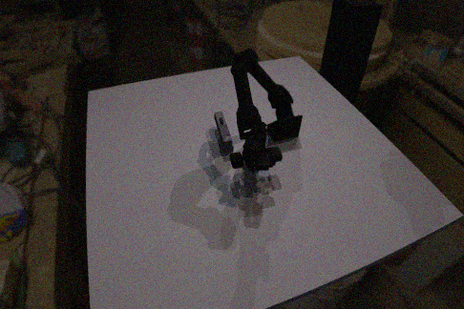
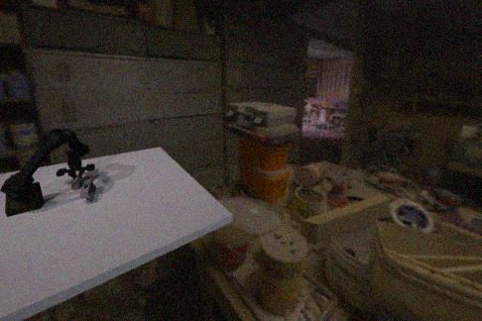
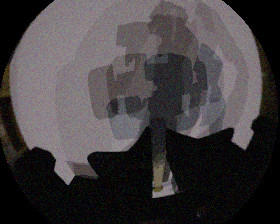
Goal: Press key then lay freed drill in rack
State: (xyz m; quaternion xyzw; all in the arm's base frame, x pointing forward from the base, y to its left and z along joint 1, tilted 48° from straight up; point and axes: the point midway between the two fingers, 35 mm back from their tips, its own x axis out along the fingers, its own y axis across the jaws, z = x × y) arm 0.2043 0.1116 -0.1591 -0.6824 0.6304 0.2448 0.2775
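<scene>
Now: gripper tip 50 mm to the left of the slotted rack and 10 mm below it. From my gripper tip the other things lie so: thin dark drill 250 mm to the right, 70 mm ahead, 40 mm above.
</scene>
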